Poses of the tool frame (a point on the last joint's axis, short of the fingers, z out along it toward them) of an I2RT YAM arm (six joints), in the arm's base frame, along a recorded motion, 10 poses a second.
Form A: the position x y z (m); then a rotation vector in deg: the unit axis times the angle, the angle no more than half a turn.
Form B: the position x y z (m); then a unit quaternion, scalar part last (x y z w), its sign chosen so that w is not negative. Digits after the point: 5 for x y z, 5 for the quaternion.
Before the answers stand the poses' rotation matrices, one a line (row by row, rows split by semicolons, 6 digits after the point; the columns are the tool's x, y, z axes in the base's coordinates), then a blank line. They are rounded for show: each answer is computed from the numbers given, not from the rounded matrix.
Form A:
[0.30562 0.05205 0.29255 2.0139 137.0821 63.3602]
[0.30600 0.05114 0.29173 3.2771 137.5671 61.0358]
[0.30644 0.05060 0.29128 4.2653 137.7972 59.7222]
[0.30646 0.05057 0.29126 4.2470 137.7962 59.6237]
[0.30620 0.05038 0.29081 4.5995 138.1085 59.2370]
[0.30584 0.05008 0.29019 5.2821 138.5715 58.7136]
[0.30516 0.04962 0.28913 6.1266 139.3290 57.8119]
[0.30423 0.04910 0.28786 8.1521 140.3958 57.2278]
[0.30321 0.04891 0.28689 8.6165 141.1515 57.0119]
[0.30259 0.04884 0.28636 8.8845 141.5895 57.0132]
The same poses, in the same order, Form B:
-0.874540 -0.180504 0.450108; 0.225887 0.669694 0.707450; -0.429132 0.720367 -0.544901
-0.869771 -0.162226 0.466028; 0.236657 0.691583 0.682427; -0.433004 0.703843 -0.563127
-0.866634 -0.148647 0.476288; 0.245931 0.703311 0.666987; -0.434124 0.695167 -0.572956
-0.866295 -0.148811 0.476853; 0.245711 0.704193 0.666137; -0.434925 0.694239 -0.573474
-0.867286 -0.142409 0.477006; 0.247457 0.708105 0.661326; -0.431949 0.691597 -0.578890
-0.868823 -0.131066 0.477460; 0.251854 0.713258 0.654089; -0.426281 0.688538 -0.586686
-0.871290 -0.115619 0.476956; 0.256016 0.722059 0.642718; -0.418700 0.682102 -0.599522
-0.876129 -0.084521 0.474609; 0.271354 0.727267 0.630436; -0.398452 0.681131 -0.614245
-0.880776 -0.074096 0.467700; 0.271511 0.730180 0.626992; -0.387962 0.679225 -0.623008
-0.883794 -0.068181 0.462881; 0.271608 0.730794 0.626234; -0.380968 0.679184 -0.627353

[0.30562 0.05205 0.29255 0.01291 0.87880 0.40619 0.25013]
[0.30600 0.05114 0.29173 0.02105 0.88381 0.39213 0.25431]
[0.30644 0.05060 0.29128 0.02744 0.88641 0.38418 0.25677]
[0.30646 0.05057 0.29126 0.02732 0.88656 0.38361 0.25711]
[0.30620 0.05038 0.29081 0.02957 0.88801 0.38088 0.25590]
[0.30584 0.05008 0.29019 0.03393 0.89005 0.37712 0.25385]
[0.30516 0.04962 0.28913 0.03929 0.89343 0.37071 0.25062]
[0.30423 0.04910 0.28786 0.05208 0.89689 0.36559 0.24336]
[0.30321 0.04891 0.28689 0.05489 0.89916 0.36318 0.23791]
[0.30259 0.04884 0.28636 0.05649 0.90027 0.36251 0.23433]

